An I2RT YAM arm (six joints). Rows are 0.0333 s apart.
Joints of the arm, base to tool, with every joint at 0 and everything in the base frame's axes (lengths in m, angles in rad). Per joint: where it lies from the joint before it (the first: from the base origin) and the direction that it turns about. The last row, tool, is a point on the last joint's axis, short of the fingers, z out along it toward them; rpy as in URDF.
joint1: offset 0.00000 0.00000 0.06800 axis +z
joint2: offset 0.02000 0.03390 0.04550 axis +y
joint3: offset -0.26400 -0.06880 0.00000 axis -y
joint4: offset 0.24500 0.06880 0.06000 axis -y
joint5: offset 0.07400 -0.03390 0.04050 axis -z
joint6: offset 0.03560 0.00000 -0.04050 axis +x
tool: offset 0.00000 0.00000 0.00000 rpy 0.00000 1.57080 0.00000
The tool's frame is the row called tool.
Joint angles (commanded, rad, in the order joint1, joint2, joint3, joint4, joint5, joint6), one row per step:
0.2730 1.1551 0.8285 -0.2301 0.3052 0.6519
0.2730 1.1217 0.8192 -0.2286 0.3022 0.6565
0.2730 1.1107 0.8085 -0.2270 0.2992 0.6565
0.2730 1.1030 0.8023 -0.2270 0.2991 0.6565
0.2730 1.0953 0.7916 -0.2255 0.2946 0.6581
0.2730 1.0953 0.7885 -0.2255 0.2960 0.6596
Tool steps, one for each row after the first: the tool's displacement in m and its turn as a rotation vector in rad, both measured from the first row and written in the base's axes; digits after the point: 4 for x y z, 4 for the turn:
-0.0059 -0.0015 0.0047 0.0124 -0.0245 0.0003
-0.0083 -0.0021 0.0037 0.0144 -0.0260 0.0029
-0.0100 -0.0026 0.0033 0.0148 -0.0274 0.0030
-0.0118 -0.0029 0.0014 0.0181 -0.0254 0.0060
-0.0120 -0.0030 0.0004 0.0178 -0.0227 0.0041

